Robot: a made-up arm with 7 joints.
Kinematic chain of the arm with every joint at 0, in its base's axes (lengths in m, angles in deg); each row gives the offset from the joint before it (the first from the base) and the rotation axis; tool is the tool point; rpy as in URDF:
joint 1: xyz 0.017 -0.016 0.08 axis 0 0.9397 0.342
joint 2: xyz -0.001 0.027 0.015 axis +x
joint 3: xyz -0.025 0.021 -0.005 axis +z
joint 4: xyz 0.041 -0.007 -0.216 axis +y
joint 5: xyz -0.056 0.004 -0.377 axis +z
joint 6: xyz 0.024 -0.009 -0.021 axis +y
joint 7: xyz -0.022 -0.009 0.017 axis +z
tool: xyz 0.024 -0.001 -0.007 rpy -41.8 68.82 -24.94
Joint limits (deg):
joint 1: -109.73..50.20
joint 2: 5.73..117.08
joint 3: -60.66..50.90
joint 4: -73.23..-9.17
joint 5: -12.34..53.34
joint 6: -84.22..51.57
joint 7: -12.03..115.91
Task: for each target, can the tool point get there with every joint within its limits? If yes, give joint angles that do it. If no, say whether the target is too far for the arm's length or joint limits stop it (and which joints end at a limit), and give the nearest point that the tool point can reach.
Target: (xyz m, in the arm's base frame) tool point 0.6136 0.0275 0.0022
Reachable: yes | joints -73.62 23.31 -30.72 -16.82 23.40 17.36 8.42
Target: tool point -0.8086 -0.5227 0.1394
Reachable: no: too far | nearest point -0.4364 -0.0635 -0.3137 | short by 0.745 m
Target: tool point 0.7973 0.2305 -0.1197
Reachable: no: too far | nearest point 0.6257 0.1828 -0.0734 | short by 0.184 m
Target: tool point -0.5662 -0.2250 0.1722
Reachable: no: joint limits stop it (at a limit: joint 2, joint 3, joint 4, joint 6, joint 7) | nearest point -0.4193 0.2584 0.3058 | short by 0.523 m
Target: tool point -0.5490 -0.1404 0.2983
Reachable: no: joint limits stop it (at a limit: joint 2, joint 3, joint 4, joint 6, joint 7) | nearest point -0.3972 0.2369 0.3650 | short by 0.412 m
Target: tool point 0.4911 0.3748 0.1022
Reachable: yes | joints -42.52 53.16 7.80 -47.48 5.67 -42.80 78.49
